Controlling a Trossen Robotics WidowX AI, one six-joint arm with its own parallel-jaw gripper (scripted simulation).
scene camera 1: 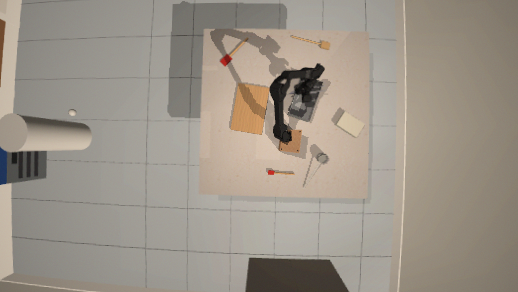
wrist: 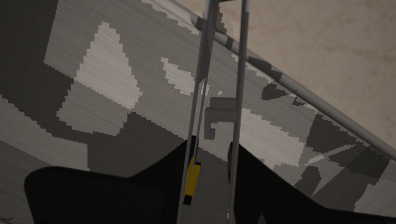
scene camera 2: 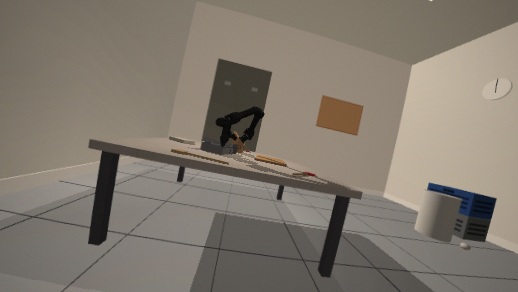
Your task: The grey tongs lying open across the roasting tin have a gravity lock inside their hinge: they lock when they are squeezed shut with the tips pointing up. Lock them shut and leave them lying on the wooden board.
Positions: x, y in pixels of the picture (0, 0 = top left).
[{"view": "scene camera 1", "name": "wooden board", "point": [250, 105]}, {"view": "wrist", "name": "my gripper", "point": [213, 145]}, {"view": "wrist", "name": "grey roasting tin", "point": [112, 94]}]
